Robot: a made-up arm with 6 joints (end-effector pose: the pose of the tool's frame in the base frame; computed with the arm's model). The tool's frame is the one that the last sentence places. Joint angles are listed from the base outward.
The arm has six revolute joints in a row. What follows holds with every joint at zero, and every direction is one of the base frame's. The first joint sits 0.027 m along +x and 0.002 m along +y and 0.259 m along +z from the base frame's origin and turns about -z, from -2.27 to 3.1 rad. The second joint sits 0.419 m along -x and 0.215 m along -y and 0.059 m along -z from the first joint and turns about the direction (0.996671, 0.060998, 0.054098), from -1.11 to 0.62 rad. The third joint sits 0.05 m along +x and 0.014 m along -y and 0.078 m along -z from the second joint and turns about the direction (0.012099, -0.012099, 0.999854), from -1.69 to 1.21 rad. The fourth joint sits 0.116 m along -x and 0.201 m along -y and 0.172 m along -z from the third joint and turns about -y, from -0.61 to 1.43 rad. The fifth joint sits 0.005 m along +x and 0.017 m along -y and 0.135 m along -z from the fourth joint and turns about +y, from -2.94 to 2.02 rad. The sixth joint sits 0.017 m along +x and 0.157 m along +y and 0.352 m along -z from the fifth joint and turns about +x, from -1.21 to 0.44 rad. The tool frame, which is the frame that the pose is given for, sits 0.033 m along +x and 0.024 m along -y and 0.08 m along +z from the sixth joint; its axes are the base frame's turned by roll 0, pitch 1.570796 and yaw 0 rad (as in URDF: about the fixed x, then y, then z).
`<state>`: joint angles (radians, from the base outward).
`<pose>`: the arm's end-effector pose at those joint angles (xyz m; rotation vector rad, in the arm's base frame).
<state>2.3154 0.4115 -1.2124 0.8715 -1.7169 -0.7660</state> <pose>0.0589 0.4588 0.0904 0.6932 0.2557 1.8874</pose>
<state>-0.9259 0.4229 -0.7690 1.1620 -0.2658 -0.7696</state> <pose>0.1600 -0.3260 -0.1657 0.0389 0.5387 -0.5528</pose>
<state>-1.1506 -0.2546 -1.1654 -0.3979 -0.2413 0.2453</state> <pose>0.0802 -0.5990 -0.4613 0.1329 1.4854 0.0879</pose>
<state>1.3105 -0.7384 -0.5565 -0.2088 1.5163 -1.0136</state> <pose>-0.4613 0.6172 -0.2430 -1.1587 -2.2635 0.4604</pose>
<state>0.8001 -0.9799 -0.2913 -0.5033 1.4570 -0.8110</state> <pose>-0.8206 0.2861 -0.0821 -0.6086 -2.2507 0.6165</pose>
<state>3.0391 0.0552 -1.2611 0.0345 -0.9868 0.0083</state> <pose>0.4000 0.4165 -0.2925 -0.6022 0.3872 1.9226</pose>
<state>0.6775 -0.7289 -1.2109 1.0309 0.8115 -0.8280</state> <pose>-0.6794 -0.3220 -0.1436 0.2865 0.9216 -2.7537</pose>
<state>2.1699 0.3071 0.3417 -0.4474 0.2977 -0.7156</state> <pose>0.2629 0.6532 -0.4231 1.3876 1.9638 -1.0199</pose>
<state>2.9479 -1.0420 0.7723 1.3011 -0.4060 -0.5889</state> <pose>0.0933 0.3268 -0.0085 -0.2238 1.2790 -2.4880</pose>
